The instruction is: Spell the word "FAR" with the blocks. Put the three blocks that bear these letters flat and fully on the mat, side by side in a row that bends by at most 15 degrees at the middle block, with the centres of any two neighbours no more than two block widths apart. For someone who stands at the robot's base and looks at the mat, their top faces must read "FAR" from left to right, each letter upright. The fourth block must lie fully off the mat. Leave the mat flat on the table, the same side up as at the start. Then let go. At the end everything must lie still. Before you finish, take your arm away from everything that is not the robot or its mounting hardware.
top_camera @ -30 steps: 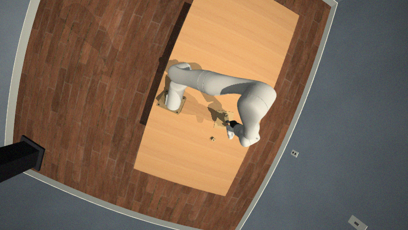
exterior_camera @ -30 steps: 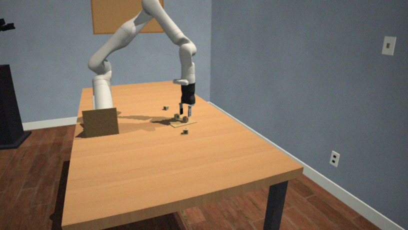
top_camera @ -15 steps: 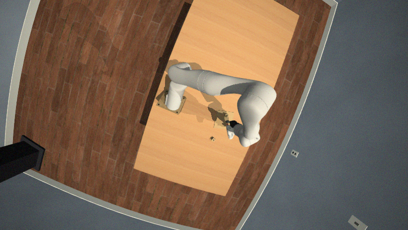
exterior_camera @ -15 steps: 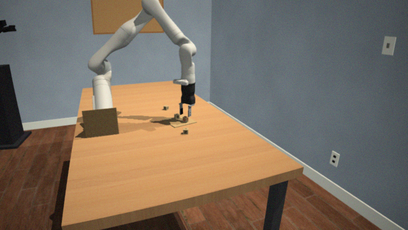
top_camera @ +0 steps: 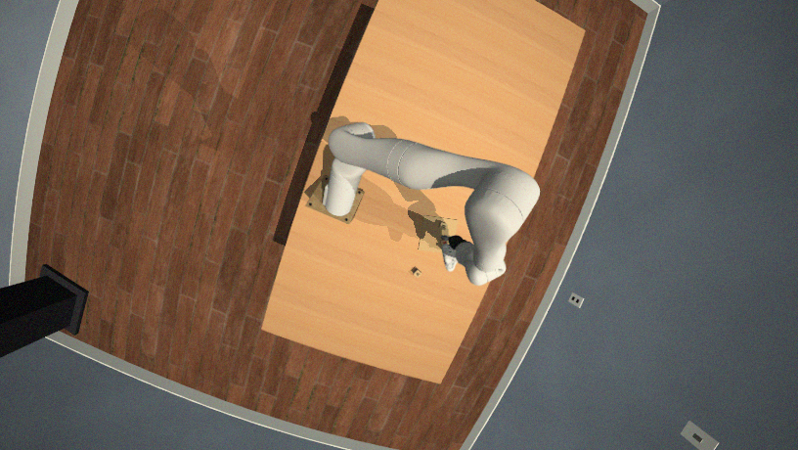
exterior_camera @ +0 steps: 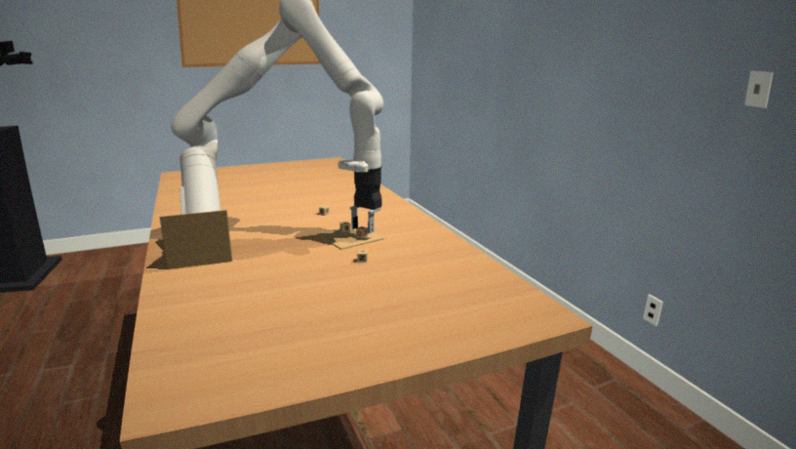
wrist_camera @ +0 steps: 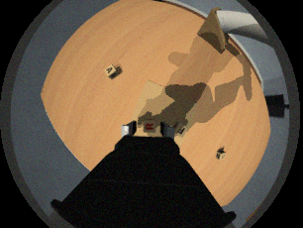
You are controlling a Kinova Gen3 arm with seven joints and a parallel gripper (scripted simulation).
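Now: hand 3 cm past the tan mat, 2 cm to the right of it and 4 cm above it.
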